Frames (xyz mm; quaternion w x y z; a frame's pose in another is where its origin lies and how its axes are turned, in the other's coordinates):
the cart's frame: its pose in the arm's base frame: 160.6 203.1 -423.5 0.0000 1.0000 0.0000 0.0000
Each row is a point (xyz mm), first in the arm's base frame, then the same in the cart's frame.
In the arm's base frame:
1: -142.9 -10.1 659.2
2: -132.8 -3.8 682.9
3: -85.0 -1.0 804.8
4: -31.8 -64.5 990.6
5: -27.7 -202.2 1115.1
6: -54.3 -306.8 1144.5
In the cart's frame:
1: -303.5 213.2 -1082.7
2: -293.4 206.9 -1106.4
3: -245.6 204.1 -1228.3
4: -192.4 267.6 -1414.1
5: -188.3 405.3 -1538.6
6: -214.9 509.9 -1568.0

